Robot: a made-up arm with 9 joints. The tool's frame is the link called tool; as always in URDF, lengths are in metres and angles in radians. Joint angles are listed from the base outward.
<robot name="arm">
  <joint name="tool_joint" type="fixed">
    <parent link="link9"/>
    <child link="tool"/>
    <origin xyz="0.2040 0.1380 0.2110" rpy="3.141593 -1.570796 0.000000"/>
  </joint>
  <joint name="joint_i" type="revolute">
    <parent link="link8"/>
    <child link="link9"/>
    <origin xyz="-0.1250 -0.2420 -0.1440" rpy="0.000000 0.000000 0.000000"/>
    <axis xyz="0 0 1"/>
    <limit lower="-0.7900" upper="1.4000"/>
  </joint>
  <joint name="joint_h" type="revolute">
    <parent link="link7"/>
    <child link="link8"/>
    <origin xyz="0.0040 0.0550 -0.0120" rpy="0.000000 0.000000 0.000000"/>
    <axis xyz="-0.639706 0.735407 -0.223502"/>
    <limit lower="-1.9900" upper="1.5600"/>
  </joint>
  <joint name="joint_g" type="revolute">
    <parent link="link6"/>
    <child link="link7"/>
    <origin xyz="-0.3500 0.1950 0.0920" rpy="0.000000 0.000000 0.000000"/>
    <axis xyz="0 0 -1"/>
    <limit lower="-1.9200" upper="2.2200"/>
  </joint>
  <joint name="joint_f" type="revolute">
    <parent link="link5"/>
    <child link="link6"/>
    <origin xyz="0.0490 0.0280 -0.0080" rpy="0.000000 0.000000 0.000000"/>
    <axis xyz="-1 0 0"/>
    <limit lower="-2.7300" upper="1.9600"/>
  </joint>
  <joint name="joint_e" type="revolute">
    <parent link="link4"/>
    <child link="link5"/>
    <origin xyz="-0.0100 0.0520 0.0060" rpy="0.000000 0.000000 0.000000"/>
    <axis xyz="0 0 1"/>
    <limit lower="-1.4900" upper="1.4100"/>
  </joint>
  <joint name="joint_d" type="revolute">
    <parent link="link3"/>
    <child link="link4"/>
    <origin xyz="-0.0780 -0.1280 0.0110" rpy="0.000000 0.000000 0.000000"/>
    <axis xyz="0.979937 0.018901 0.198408"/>
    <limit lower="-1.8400" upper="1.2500"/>
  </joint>
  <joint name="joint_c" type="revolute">
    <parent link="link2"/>
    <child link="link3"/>
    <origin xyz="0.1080 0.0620 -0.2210" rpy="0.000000 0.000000 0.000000"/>
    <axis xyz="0 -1 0"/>
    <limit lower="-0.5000" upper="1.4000"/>
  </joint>
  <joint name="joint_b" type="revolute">
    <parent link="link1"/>
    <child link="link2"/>
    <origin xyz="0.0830 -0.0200 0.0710" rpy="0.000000 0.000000 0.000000"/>
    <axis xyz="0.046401 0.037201 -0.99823"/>
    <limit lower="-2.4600" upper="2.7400"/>
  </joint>
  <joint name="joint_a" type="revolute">
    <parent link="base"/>
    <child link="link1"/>
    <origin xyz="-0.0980 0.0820 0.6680" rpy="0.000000 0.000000 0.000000"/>
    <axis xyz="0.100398 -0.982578 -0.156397"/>
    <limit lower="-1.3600" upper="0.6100"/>
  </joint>
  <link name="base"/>
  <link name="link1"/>
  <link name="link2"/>
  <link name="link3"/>
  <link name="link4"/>
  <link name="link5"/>
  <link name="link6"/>
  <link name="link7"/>
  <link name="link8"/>
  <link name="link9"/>
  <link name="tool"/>
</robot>
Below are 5 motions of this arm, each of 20 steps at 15 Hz.
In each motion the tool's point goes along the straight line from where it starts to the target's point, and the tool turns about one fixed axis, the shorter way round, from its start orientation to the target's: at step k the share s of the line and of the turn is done. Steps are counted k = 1, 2, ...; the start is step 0. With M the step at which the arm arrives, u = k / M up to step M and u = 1 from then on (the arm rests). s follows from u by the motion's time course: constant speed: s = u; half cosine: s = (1 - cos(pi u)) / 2; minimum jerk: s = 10 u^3 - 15 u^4 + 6 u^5.
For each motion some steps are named. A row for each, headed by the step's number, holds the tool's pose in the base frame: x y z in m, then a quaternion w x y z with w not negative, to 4 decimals.
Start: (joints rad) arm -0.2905 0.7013 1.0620 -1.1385 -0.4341 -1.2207 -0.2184 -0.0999 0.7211
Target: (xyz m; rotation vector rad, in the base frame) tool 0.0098 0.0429 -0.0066 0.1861 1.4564 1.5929
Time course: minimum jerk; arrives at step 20
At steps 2, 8, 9, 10, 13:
2: 0.0087 0.3056 0.0987 0.2584 0.1763 0.3538 0.8814
8: 0.0091 0.2238 0.0659 0.3303 0.1475 0.4370 0.8235
9: 0.0092 0.2001 0.0564 0.3502 0.1386 0.4599 0.8042
10: 0.0093 0.1754 0.0465 0.3703 0.1292 0.4829 0.7829
13: 0.0095 0.1052 0.0184 0.4246 0.1015 0.5446 0.7161

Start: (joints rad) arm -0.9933 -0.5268 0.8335 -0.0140 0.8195 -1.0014 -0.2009 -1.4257 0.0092
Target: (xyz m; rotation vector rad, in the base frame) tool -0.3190 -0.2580 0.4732 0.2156 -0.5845 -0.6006
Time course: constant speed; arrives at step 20
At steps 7, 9, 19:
7: -0.2529 -0.2281 0.5244 0.9348 -0.0967 0.2972 -0.1689
9: -0.2631 -0.2327 0.5165 0.9561 -0.0663 0.2099 -0.1936
19: -0.3139 -0.2557 0.4771 0.9237 0.0895 -0.2397 -0.2853

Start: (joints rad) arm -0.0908 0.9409 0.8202 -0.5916 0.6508 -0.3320 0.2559 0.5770 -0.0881
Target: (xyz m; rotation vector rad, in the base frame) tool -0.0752 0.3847 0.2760 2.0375 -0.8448 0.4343
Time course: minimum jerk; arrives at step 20
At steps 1, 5, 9, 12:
1: -0.1269 0.2760 0.4105 0.6138 0.6112 -0.1291 0.4827
5: -0.1216 0.2871 0.3967 0.6008 0.6394 -0.1527 0.4549
9: -0.1059 0.3201 0.3559 0.5542 0.7141 -0.2204 0.3665
12: -0.0916 0.3501 0.3187 0.5022 0.7695 -0.2782 0.2798

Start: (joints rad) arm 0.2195 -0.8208 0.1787 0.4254 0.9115 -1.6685 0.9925 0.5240 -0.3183
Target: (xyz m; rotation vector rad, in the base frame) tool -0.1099 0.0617 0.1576 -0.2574 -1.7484 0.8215
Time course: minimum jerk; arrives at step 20
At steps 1, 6, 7, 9, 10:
1: 0.2645 -0.2065 0.4818 0.2233 -0.8899 -0.3932 0.0603
6: 0.2038 -0.1630 0.4293 0.3053 -0.8075 -0.4901 0.1204
7: 0.1768 -0.1437 0.4059 0.3393 -0.7638 -0.5293 0.1461
9: 0.1125 -0.0976 0.3501 0.4129 -0.6439 -0.6109 0.2042
10: 0.0775 -0.0726 0.3199 0.4477 -0.5706 -0.6477 0.2333

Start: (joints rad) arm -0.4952 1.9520 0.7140 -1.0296 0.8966 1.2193 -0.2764 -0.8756 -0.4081
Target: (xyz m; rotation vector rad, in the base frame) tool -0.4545 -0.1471 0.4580 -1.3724 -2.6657 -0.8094
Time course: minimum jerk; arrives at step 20
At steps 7, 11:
7: -0.2765 0.0871 0.3241 0.4733 0.7558 0.4516 0.0271
11: -0.3598 -0.0225 0.3868 0.2615 0.6558 0.6926 0.1474

